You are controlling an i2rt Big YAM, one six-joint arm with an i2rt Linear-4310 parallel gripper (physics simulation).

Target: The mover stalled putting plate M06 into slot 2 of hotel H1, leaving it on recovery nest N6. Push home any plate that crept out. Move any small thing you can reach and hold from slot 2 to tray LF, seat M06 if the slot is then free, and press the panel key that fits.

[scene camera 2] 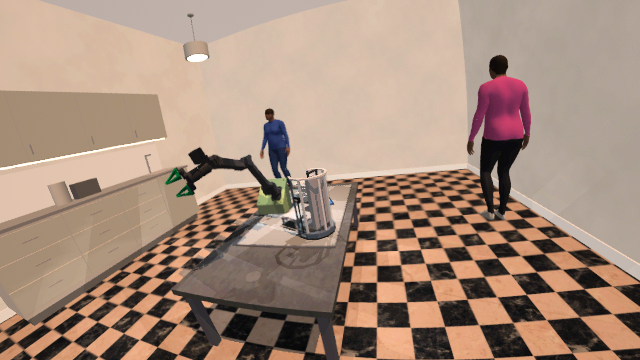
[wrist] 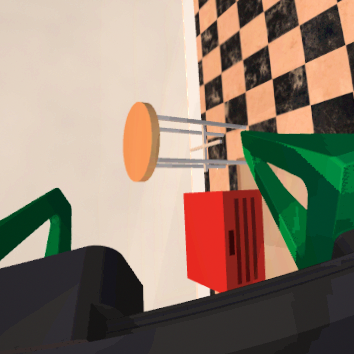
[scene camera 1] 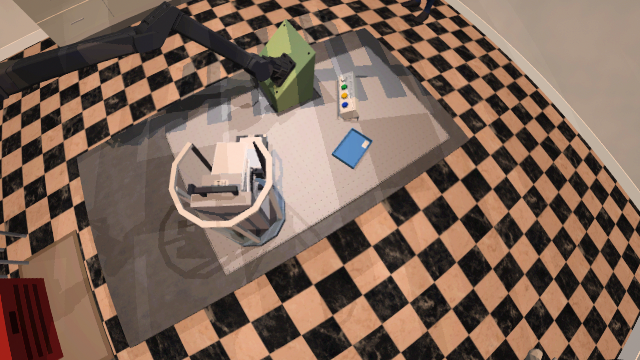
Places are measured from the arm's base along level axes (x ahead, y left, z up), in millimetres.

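Where they show: gripper, fingertip midpoint: [scene camera 2: 171, 190] [wrist: 149, 170]; arm's base, origin of the base link: [scene camera 2: 276, 193] [scene camera 1: 282, 70].
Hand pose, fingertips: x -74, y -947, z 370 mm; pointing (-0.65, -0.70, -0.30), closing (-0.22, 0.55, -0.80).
Each offset is from my fingertips to the top centre of the thing.
My gripper [scene camera 2: 179, 183] [wrist: 149, 170] is open and empty, held high beyond the table's kitchen side, away from the hotel; it is out of view in scene camera 1. Hotel H1 @[560 mm left, 484 mm ahead, 108 mm down] [scene camera 1: 220, 200] [scene camera 2: 316, 200] is a round, pale tower with an open ring on top and a dark handle. Its slots, any small thing in slot 2, plate M06 and nest N6 cannot be made out. A blue tray @[1038 mm left, 469 mm ahead, 503 mm down] [scene camera 1: 352, 148] with a small white label lies right of the hotel; its lettering is unreadable. The key panel @[1170 mm left, 258 mm ahead, 437 mm down] [scene camera 1: 348, 114] stands behind it, with green, yellow and blue keys and a pale one.
The arm is mounted on a green wedge-shaped block [scene camera 1: 302, 70] [scene camera 2: 267, 202] at the table's edge. A kitchen counter [scene camera 2: 125, 200] stands beyond the gripper. A red cabinet [wrist: 205, 235] and a round orange stool [wrist: 140, 142] show in the wrist view. Two people stand beyond the table.
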